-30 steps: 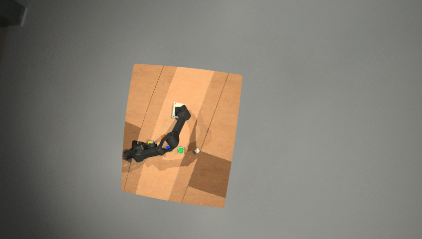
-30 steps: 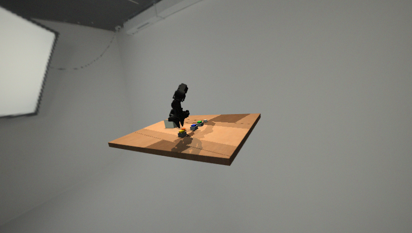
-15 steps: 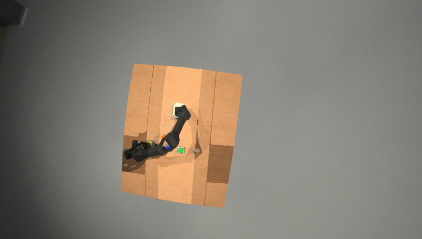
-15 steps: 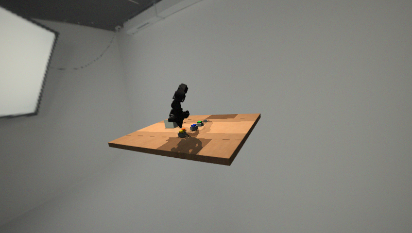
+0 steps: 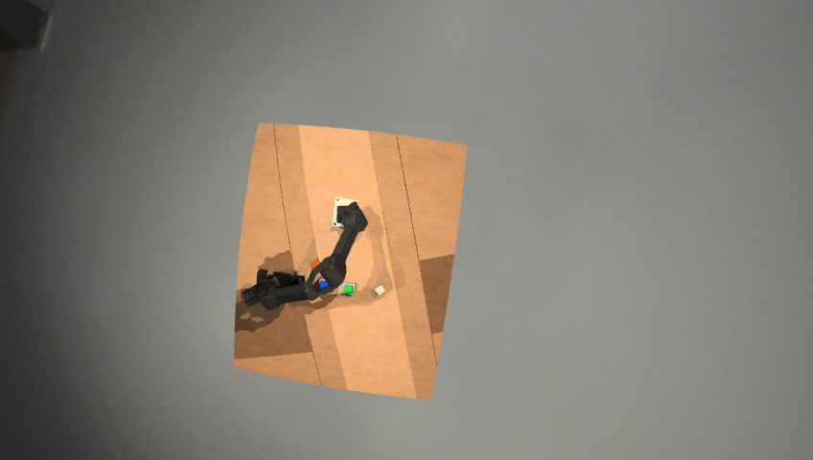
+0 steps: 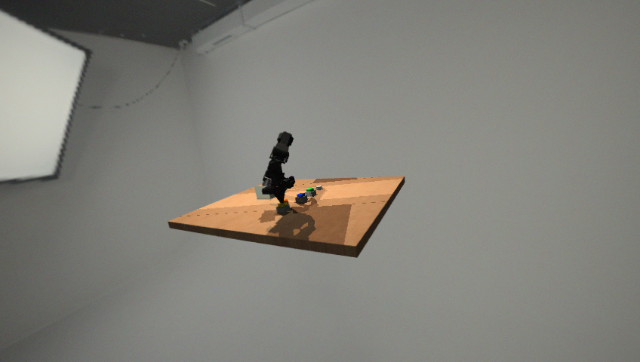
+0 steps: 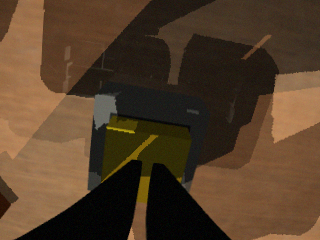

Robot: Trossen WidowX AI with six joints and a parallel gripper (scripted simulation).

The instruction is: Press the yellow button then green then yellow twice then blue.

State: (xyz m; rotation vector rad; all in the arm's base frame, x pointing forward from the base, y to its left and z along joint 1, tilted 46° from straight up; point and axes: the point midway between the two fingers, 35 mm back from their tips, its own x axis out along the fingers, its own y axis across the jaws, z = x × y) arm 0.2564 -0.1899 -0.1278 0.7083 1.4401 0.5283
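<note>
My gripper tip is now 1 cm above the yellow button. Also, from my gripper tip: green button: 25 cm to the left, 3 cm ahead, 1 cm below; orange block: 11 cm to the left, 6 cm behind, 3 cm below; blue button: 15 cm to the left, 2 cm ahead, 1 cm below.
</note>
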